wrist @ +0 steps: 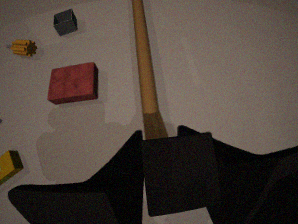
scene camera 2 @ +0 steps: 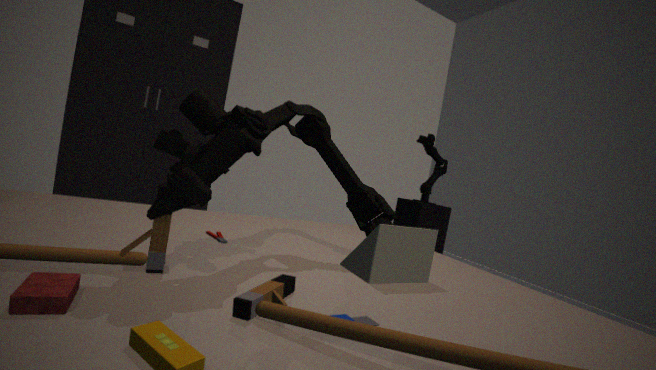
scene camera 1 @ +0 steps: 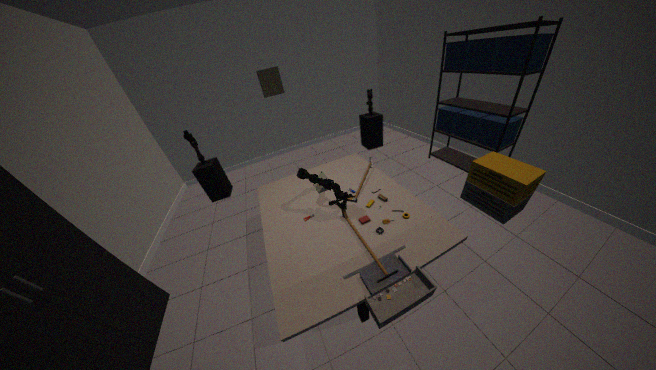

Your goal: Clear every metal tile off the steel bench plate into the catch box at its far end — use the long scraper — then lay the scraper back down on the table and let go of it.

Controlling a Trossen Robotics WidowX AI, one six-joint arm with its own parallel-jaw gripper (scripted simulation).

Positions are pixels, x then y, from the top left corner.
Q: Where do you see a red block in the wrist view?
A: At 79, 82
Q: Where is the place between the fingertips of my gripper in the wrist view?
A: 160, 133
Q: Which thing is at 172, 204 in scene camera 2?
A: My gripper.
